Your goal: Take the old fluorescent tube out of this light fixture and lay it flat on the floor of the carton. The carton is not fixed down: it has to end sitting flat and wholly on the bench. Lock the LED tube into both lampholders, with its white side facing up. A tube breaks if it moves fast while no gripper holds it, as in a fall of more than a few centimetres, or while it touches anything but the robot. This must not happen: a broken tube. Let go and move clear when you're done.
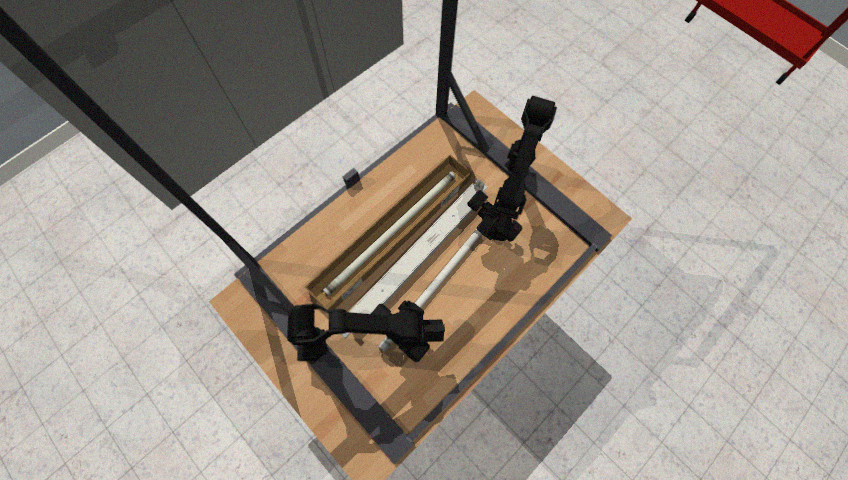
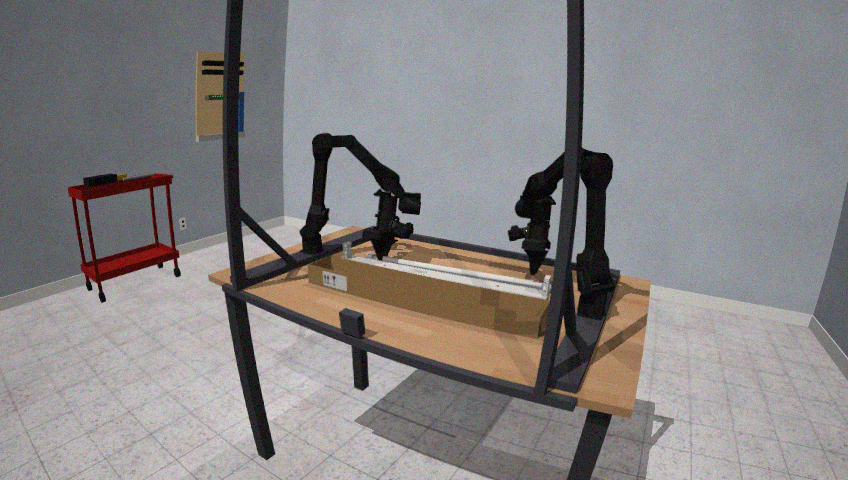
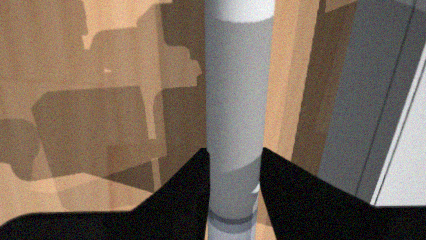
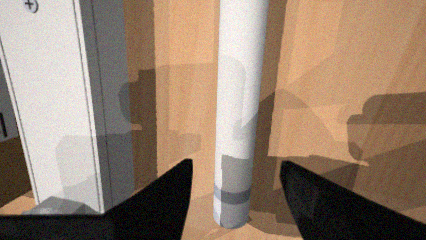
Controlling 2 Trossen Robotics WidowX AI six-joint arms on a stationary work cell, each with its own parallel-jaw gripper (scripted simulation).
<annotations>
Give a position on a carton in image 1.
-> At 315, 287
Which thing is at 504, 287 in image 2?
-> A light fixture.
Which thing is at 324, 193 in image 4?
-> My right gripper.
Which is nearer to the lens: the carton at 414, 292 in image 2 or the LED tube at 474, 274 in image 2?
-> The carton.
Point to a light fixture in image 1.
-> At 434, 237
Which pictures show my left gripper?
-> Image 1, image 2 and image 3 only.
</annotations>
